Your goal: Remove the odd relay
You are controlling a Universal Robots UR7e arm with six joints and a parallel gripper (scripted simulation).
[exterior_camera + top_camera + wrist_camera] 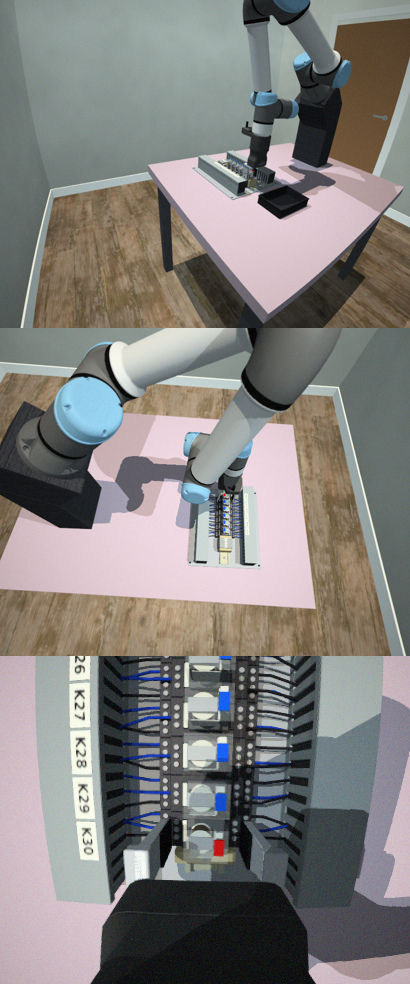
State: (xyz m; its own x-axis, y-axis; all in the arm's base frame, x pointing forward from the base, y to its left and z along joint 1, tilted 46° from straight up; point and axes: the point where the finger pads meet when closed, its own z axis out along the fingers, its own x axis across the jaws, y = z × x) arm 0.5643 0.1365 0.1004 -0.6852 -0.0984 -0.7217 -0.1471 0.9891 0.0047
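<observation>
The red-button relay lies 10 mm below my hand. From my hand the other things lie so: black parts tray: 50 mm behind, 170 mm to the left, 40 mm below; grey relay panel: 20 mm ahead, 100 mm to the right, 30 mm below.
</observation>
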